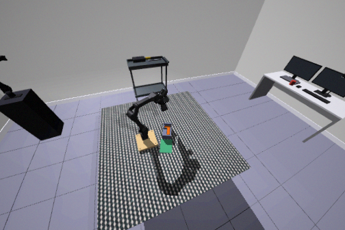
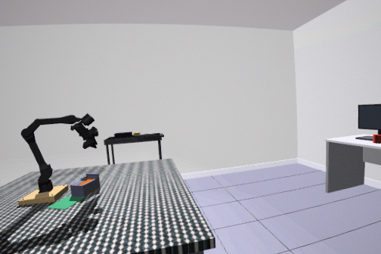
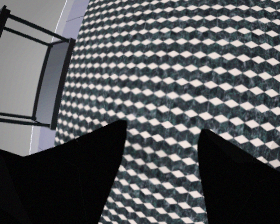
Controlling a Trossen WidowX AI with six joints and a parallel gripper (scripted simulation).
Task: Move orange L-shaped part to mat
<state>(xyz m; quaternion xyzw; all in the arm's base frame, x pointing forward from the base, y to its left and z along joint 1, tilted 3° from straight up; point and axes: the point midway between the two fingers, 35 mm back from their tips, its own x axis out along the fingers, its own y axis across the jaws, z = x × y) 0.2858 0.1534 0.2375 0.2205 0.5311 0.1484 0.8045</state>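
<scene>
My gripper tip is now 4 cm past the orange L-shaped part, 20 cm to the left of it and 20 cm above it. The rest, counted from my gripper tip: green mat (12 cm behind, 35 cm to the right, 26 cm below).
</scene>
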